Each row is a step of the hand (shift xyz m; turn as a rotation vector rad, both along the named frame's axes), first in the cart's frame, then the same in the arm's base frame.
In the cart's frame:
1: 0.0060 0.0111 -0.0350 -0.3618 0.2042 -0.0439
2: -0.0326 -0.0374 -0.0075 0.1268 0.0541 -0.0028
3: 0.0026 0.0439 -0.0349 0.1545 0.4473 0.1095
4: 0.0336 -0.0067 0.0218 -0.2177 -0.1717 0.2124
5: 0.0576 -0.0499 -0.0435 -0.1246 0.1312 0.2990
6: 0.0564 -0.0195 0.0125 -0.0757 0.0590 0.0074
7: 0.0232 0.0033 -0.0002 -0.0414 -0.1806 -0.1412
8: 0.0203 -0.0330 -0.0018 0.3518 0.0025 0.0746
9: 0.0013 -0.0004 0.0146 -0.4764 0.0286 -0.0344
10: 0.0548 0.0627 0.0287 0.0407 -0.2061 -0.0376
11: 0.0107 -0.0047 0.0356 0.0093 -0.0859 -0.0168
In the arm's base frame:
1: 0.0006 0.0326 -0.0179 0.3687 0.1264 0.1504
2: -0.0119 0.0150 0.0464 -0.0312 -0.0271 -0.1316
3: 0.0288 0.0332 -0.0350 0.2825 -0.1441 -0.3679
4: -0.0220 -0.0290 -0.0180 0.0191 -0.1551 0.3123
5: -0.0795 0.0290 -0.0230 0.2188 -0.2621 0.0745
6: -0.0468 -0.0253 -0.0298 0.0924 0.0103 0.0248
7: -0.0109 -0.0052 -0.0201 -0.1397 0.1476 0.1139
8: -0.0385 -0.0029 0.0037 -0.1933 -0.1547 -0.2609
9: 0.0009 -0.0145 0.0020 0.2965 0.1446 0.3466
10: 0.0221 -0.0409 -0.0748 -0.1938 0.0278 0.0850
11: -0.0051 -0.0371 0.0012 -0.0764 0.0145 0.0412

